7 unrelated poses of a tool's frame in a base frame.
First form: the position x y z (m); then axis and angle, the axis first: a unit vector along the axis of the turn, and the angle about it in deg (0 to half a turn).
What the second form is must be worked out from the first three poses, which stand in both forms.
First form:
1: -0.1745 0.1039 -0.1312 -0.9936 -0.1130 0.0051 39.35
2: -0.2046 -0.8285 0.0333 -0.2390 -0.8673 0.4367 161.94
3: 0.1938 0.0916 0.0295 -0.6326 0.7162 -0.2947 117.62
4: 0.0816 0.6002 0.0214 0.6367 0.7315 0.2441 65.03
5: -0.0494 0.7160 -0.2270 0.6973 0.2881 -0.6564 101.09
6: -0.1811 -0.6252 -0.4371 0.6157 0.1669 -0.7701 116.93
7: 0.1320 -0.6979 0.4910 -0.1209 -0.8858 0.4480 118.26
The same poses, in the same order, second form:
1: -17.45 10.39 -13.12 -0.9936 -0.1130 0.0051 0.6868
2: -20.46 -82.85 3.33 -0.2390 -0.8673 0.4367 2.8264
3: 19.38 9.16 2.95 -0.6326 0.7162 -0.2947 2.0529
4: 8.16 60.02 2.14 0.6367 0.7315 0.2441 1.1350
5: -4.94 71.60 -22.70 0.6973 0.2881 -0.6564 1.7644
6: -18.11 -62.52 -43.71 0.6157 0.1669 -0.7701 2.0408
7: 13.20 -69.79 49.10 -0.1209 -0.8858 0.4480 2.0640
